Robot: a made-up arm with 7 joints.
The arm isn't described. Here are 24 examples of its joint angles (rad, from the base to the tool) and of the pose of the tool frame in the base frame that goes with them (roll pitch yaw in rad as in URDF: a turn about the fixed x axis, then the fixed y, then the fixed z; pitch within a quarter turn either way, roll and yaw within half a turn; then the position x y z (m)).
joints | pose
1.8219 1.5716 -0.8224 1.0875 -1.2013 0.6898 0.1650 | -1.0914 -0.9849 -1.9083 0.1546 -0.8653 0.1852
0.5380 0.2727 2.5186 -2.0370 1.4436 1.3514 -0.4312 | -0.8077 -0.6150 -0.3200 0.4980 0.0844 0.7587
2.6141 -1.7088 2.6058 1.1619 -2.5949 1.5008 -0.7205 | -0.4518 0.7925 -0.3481 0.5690 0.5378 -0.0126
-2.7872 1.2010 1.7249 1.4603 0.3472 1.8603 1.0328 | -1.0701 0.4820 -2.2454 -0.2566 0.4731 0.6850
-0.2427 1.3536 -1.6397 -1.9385 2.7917 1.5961 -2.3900 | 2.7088 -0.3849 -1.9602 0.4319 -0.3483 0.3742
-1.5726 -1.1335 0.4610 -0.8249 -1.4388 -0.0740 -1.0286 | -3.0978 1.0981 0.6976 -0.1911 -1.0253 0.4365
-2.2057 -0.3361 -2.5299 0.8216 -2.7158 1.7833 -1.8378 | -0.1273 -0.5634 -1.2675 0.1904 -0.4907 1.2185
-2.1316 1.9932 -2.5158 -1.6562 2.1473 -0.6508 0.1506 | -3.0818 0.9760 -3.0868 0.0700 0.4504 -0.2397
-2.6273 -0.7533 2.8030 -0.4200 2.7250 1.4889 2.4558 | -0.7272 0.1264 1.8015 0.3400 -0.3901 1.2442
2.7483 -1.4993 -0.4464 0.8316 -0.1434 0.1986 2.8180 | 0.9282 -0.5214 2.2563 0.8467 0.1563 0.8151
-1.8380 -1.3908 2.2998 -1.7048 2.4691 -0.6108 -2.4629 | 0.8170 -0.3644 0.1619 -0.2444 -0.6288 0.8254
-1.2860 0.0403 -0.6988 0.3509 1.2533 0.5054 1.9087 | -0.0925 0.3414 -0.0597 0.0065 0.2187 1.4324
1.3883 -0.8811 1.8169 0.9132 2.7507 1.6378 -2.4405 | 1.6837 -0.8498 2.9280 -0.4240 0.7205 0.8388
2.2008 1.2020 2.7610 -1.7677 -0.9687 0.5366 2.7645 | -2.8371 -0.4478 -1.6679 -0.2858 -0.6606 0.1173
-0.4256 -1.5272 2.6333 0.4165 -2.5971 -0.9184 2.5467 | -2.8640 -0.1576 -1.2711 -0.8757 -0.5176 0.1815
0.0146 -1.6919 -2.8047 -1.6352 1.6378 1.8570 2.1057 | -0.9499 0.7745 -0.0699 -0.6226 -0.0441 0.7568
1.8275 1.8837 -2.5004 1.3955 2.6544 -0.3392 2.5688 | 0.1115 -0.1089 -2.4436 0.0916 -0.7961 0.6028
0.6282 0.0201 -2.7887 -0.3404 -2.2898 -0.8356 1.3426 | 0.2751 -0.5274 -1.6330 0.1050 -0.1326 1.4642
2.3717 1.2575 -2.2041 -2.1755 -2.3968 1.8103 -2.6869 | 1.3768 -0.0658 2.3388 -0.4342 -0.0084 0.3519
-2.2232 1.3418 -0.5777 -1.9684 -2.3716 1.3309 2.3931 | -0.8001 -0.3211 3.0477 -0.0028 0.2786 0.8730
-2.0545 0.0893 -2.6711 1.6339 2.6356 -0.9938 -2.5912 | 2.9494 -0.0691 0.6752 -0.0094 -0.4387 0.8743
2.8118 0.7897 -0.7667 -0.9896 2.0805 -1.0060 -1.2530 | 0.3588 0.3595 -1.8558 -0.5197 0.0762 1.2550
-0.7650 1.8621 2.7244 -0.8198 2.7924 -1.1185 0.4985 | 2.3351 0.1847 2.0131 0.5178 0.6613 -0.1411
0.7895 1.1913 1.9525 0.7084 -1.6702 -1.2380 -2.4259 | 0.6616 0.2457 2.2484 0.3652 -0.7376 0.9277
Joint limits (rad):
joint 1: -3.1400..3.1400
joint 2: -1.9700..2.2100
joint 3: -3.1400..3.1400
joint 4: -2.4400..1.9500
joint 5: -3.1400..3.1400
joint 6: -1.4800..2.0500
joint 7: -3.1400..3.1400
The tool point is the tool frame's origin. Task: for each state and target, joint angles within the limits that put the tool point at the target. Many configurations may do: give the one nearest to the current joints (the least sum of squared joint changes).
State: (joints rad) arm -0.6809 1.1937 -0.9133 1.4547 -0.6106 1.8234 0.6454
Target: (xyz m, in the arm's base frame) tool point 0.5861 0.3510 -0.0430
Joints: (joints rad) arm -0.2438 1.8129 -0.5120 0.8429 -0.5939 1.5996 0.6681
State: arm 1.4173 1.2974 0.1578 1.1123 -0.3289 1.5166 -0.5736
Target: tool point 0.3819 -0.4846 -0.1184
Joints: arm 0.9954 1.7557 -0.0620 1.0470 -0.3849 1.4169 -0.5981
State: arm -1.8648 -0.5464 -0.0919 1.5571 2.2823 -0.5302 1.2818
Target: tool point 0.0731 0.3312 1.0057
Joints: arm -1.6887 -0.2365 0.1949 1.6197 2.2885 -0.4793 1.2650
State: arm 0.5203 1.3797 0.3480 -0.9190 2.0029 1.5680 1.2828
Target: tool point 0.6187 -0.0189 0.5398
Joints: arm 0.2695 2.0373 0.7300 -1.7010 2.2798 1.7547 1.2801
